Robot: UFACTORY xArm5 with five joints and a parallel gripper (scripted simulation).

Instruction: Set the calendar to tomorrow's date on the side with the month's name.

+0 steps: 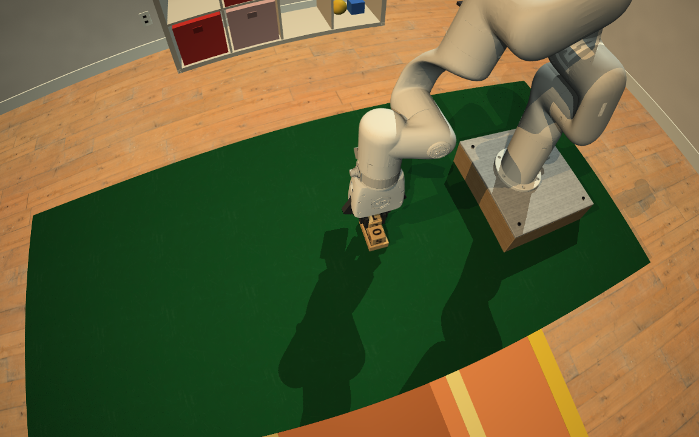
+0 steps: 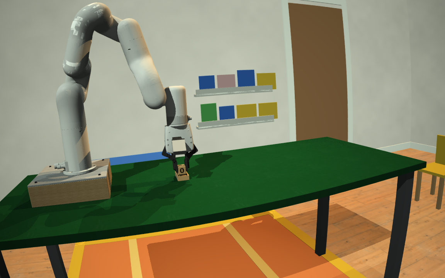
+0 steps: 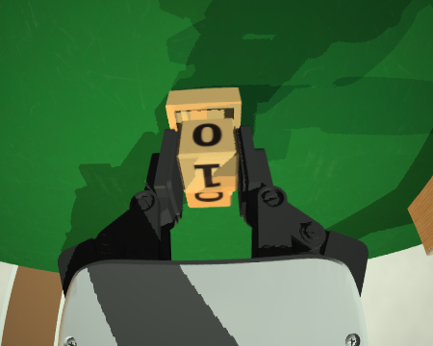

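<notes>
The wooden tray lies 2 cm to the left of my hand and 4 cm below it. Round my hand: date cube (1 cm ahead, 3 cm to the left, 3 cm below).
</notes>
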